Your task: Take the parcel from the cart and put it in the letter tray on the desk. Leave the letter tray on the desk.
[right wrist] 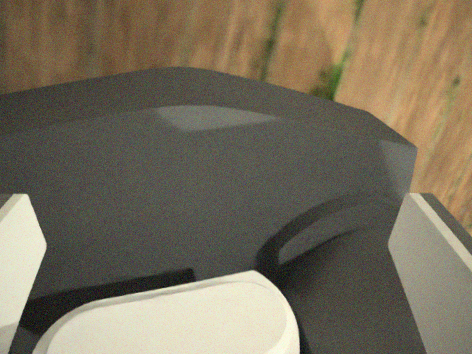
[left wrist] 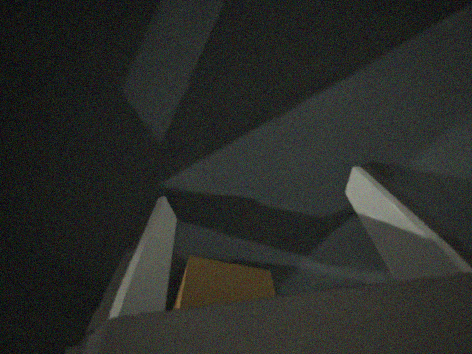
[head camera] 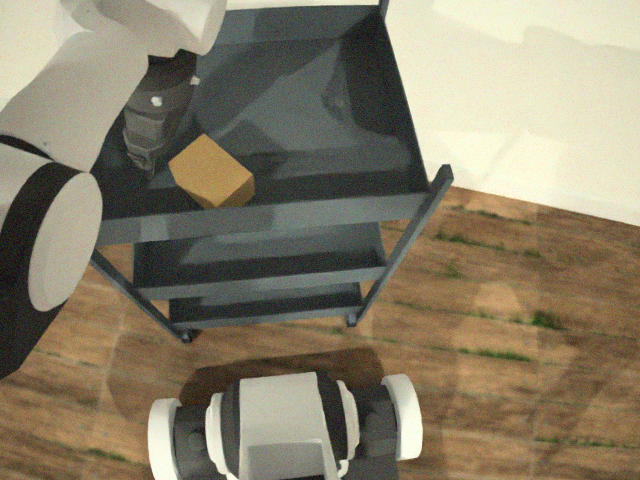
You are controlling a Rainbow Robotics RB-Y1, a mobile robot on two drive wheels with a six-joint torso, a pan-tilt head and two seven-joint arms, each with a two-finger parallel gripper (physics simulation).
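Places are measured from the robot's base along level axes (x right, y down, z ahead), in centimetres.
Pixels of known places: left gripper, fingertip midpoint: (left wrist: 258, 194) (head camera: 160, 142); right gripper, fingertip midpoint: (right wrist: 218, 221).
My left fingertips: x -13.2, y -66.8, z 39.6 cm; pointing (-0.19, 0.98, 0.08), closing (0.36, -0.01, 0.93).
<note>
Behind a point stands the place of what it marks.
The parcel (head camera: 209, 167) {x -5.8, y -71.4, z 32.0 cm} (left wrist: 227, 282) {x -9.0, y -67.9, z 35.0 cm}, an orange-brown box, lies on the top shelf of the dark blue-grey cart (head camera: 268, 215) {x 0.8, y -70.6, z 25.2 cm}, near its front rim. My left gripper (head camera: 147, 164) (left wrist: 258, 194) {x -13.2, y -66.8, z 39.6 cm} is open, low over the cart's top shelf and beside the parcel, on the picture's left of it in the head camera. In the left wrist view the parcel shows low in the picture, nearer the left finger, partly hidden by the gripper body. My right gripper (right wrist: 218, 221) {x 26.6, y -37.6, z -32.0 cm} is open and empty, above the robot's own dark base. The desk and letter tray do not show.
The cart has raised rims, two lower shelves (head camera: 258, 263) {x -1.6, y -39.8, z 30.4 cm} and a slanting corner post (head camera: 408, 242) {x 20.2, y -60.1, z 24.1 cm} at the right. The robot's base (head camera: 281, 403) (right wrist: 175, 165) {x 17.2, y -17.0, z -31.0 cm} stands in front of the cart on a wooden floor (head camera: 491, 330) {x 58.4, y -0.1, z 18.4 cm} (right wrist: 225, 40) {x 23.8, y -0.1, z -39.2 cm}. A pale surface (head camera: 516, 103) {x 60.8, y -40.0, z 63.9 cm} lies at upper right.
</note>
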